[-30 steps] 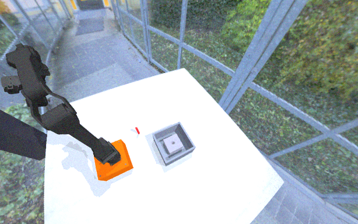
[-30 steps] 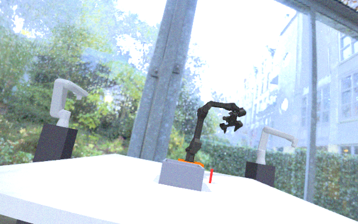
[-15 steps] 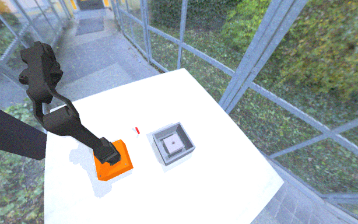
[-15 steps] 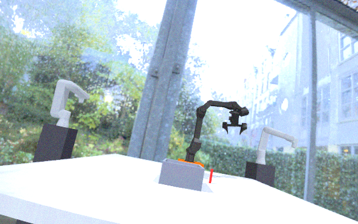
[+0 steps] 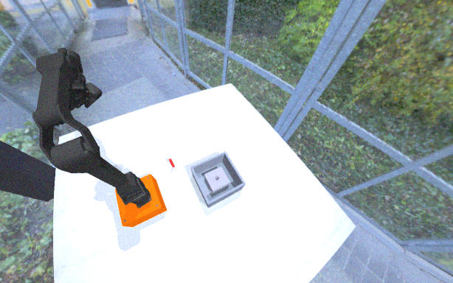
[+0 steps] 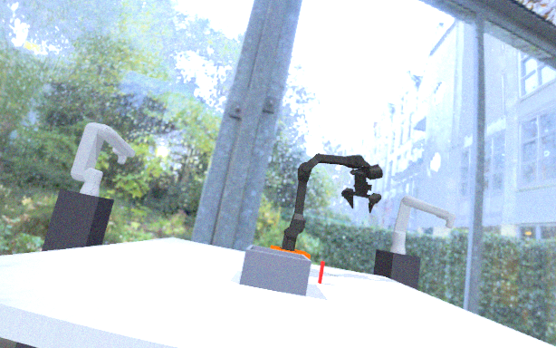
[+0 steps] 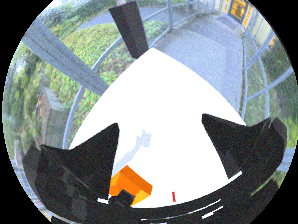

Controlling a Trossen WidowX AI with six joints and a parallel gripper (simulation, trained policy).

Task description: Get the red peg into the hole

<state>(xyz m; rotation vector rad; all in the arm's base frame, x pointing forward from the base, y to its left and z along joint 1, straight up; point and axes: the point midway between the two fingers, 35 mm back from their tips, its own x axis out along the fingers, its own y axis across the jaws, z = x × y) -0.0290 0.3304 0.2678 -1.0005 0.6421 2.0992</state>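
Right now my gripper tip is 29 cm above the red peg, 25 cm to the left of it and 23 cm short of it. Round my gripper tip: pale plate: 45 cm to the right, 36 cm ahead, 28 cm below; then grey box: 45 cm to the right, 36 cm ahead, 30 cm below.
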